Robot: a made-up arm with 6 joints.
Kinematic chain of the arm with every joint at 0, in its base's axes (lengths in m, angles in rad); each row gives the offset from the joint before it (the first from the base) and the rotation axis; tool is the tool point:
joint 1: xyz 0 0 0.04 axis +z
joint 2: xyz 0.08 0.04 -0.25 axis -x
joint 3: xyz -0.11 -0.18 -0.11 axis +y
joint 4: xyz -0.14 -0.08 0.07 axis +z
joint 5: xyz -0.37 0 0.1 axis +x
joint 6: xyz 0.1 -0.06 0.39 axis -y
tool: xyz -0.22 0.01 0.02
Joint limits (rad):
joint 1: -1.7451..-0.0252
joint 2: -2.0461..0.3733
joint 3: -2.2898..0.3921
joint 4: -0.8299..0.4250
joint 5: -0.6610..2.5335
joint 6: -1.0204..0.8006
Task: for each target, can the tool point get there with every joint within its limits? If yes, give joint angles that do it. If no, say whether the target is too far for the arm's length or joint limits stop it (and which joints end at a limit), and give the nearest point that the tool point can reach.
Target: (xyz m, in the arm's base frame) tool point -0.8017 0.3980 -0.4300
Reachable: yes | joints -0.5552 -0.5258 -0.7592 -0.2812 0.1147 -0.0375
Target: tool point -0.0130 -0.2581 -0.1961
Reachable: no: joint limits stop it (at a limit: joint 1, joint 3, joint 4, joint 5, joint 6) | nearest point -0.2146 -0.3678 -0.1908 | short by 0.230 m
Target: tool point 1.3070 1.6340 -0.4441
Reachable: no: too far | nearest point 0.7176 0.8971 -0.3563 | short by 0.948 m
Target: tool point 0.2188 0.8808 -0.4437
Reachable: yes | joints -1.1221 -1.8644 -1.0940 -0.0034 0.2537 0.5574
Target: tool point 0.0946 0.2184 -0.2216
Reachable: no: joint limits stop it (at a limit: joint 1, joint 2, joint 3, joint 4, joint 5, joint 6) | nearest point 0.1071 0.5124 -0.2269 | short by 0.294 m
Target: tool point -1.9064 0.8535 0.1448
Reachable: no: too far | nearest point -0.9430 0.4222 -0.0850 | short by 1.080 m
